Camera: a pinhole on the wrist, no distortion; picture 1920 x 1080 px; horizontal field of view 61.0 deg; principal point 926.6 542.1 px. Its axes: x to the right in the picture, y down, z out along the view. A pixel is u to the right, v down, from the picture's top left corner.
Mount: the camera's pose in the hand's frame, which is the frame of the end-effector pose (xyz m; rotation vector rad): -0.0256 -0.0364 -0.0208 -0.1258 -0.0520 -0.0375
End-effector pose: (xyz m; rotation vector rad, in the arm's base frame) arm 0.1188 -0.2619 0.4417 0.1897 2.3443 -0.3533
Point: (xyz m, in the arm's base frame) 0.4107 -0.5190 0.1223
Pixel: 1136.5 90.6
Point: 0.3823 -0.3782 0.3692
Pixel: 355.1 331.1
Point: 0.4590 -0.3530 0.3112
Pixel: 446.6 566.8
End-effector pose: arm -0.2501 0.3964 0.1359 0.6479 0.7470 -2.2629
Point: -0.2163 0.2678 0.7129
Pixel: 76.6 142.6
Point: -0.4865 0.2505 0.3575
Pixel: outside the picture
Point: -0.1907 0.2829 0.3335
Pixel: 389.9 900.8
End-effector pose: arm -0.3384 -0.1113 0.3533 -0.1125 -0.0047 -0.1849
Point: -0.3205 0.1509 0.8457
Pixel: 994.6 1038.1
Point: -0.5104 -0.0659 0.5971
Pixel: 131.3 438.8
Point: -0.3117 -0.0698 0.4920
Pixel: 1439.0 1001.8
